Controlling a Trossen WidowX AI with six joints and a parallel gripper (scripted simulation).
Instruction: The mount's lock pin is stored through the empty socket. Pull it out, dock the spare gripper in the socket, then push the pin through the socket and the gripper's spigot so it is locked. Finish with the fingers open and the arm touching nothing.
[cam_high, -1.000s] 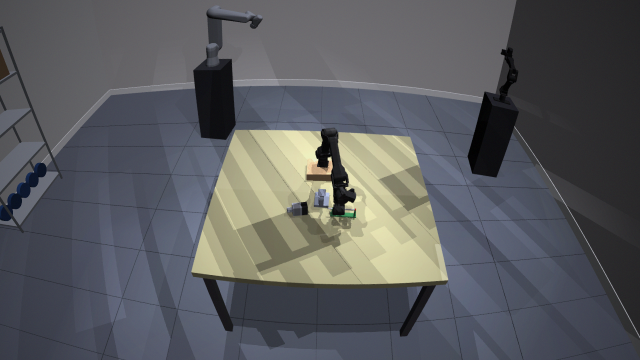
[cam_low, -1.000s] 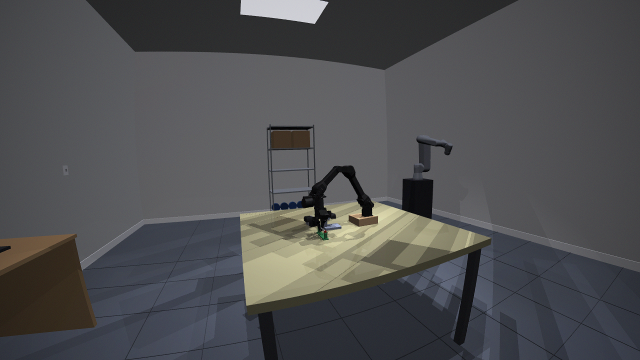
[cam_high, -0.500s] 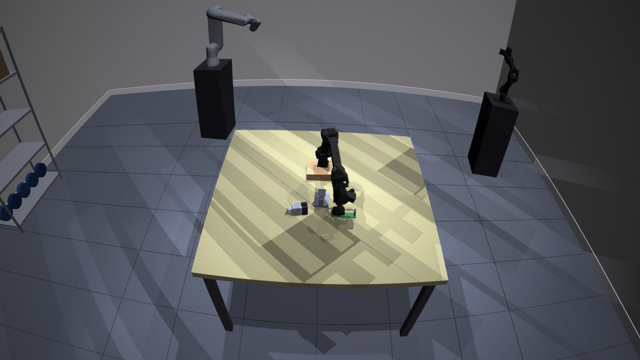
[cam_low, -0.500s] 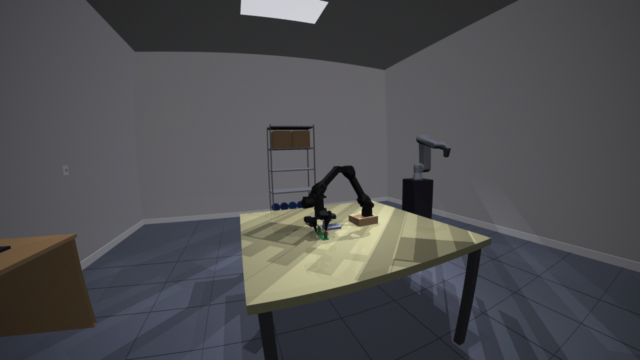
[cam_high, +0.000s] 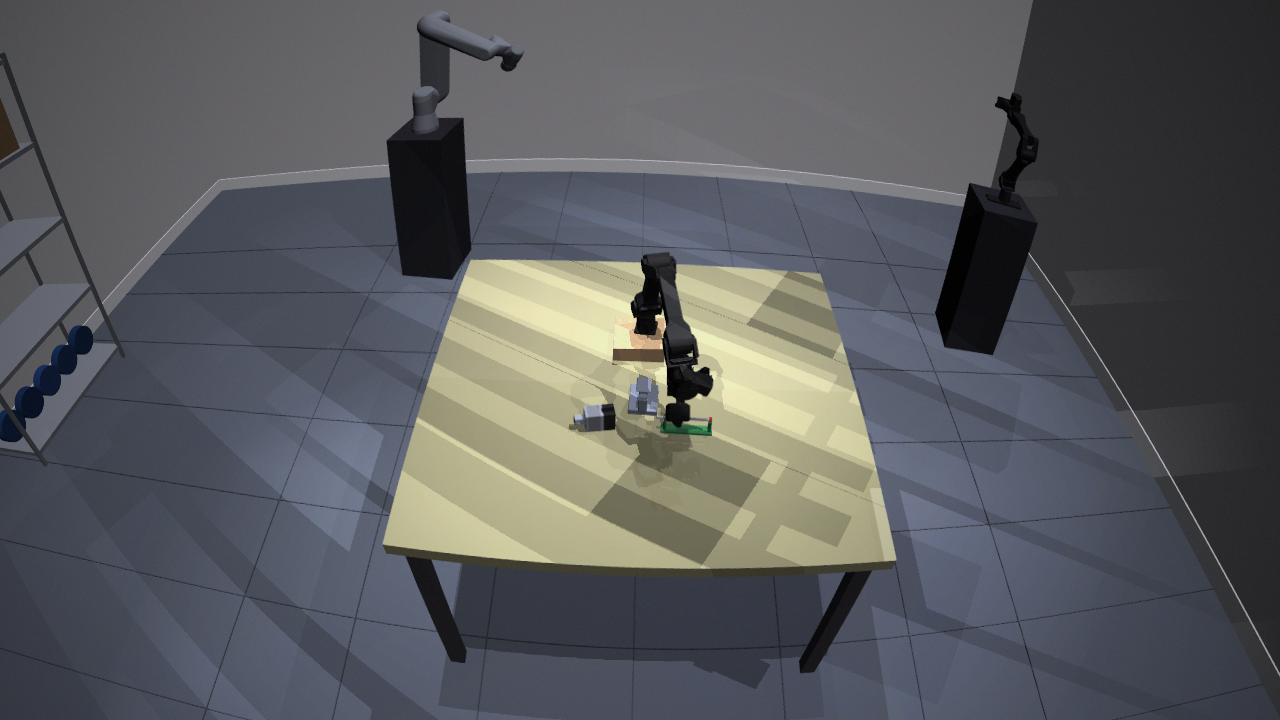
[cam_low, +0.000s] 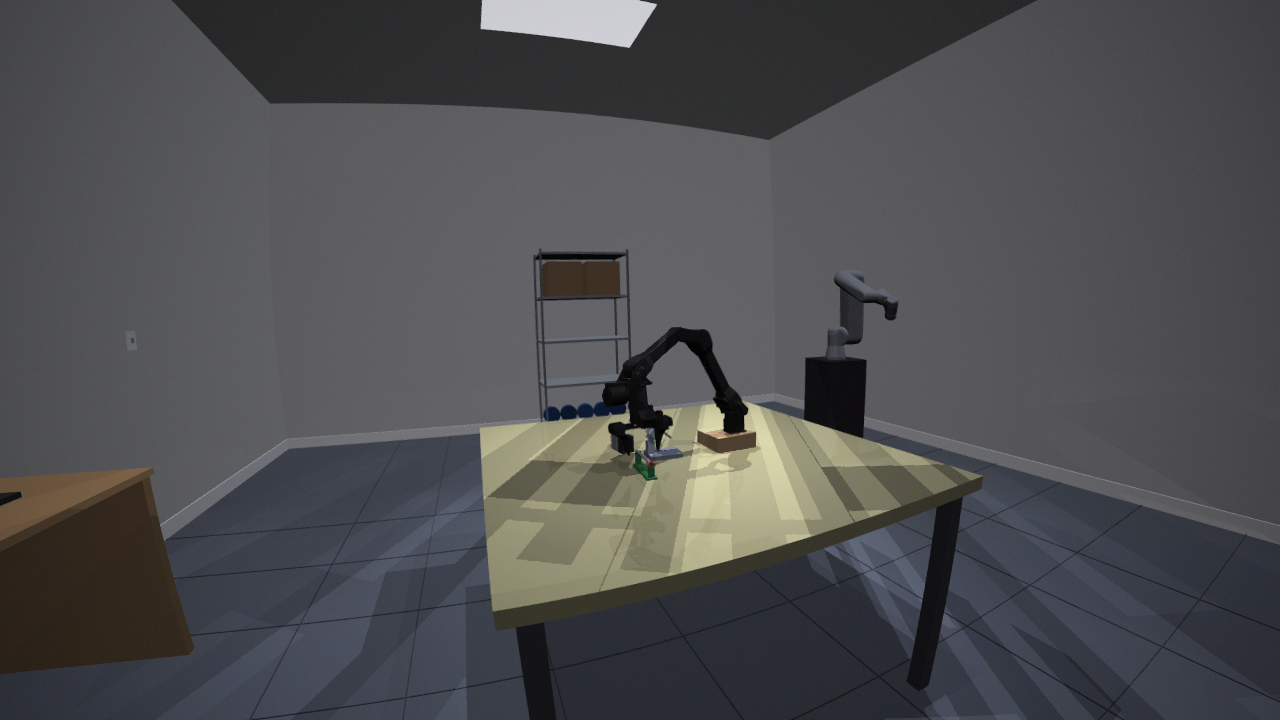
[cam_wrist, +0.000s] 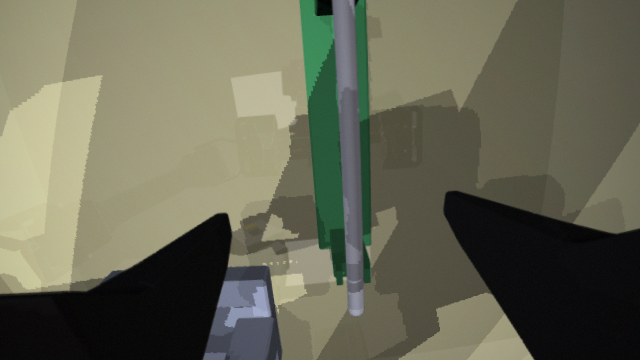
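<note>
My gripper tip is now 3 cm to the right of the green rack and 3 cm above it. Round my gripper tip: mount: 10 cm to the right, 7 cm behind; spare gripper: 22 cm to the right, 3 cm ahead, 2 cm below.
</note>
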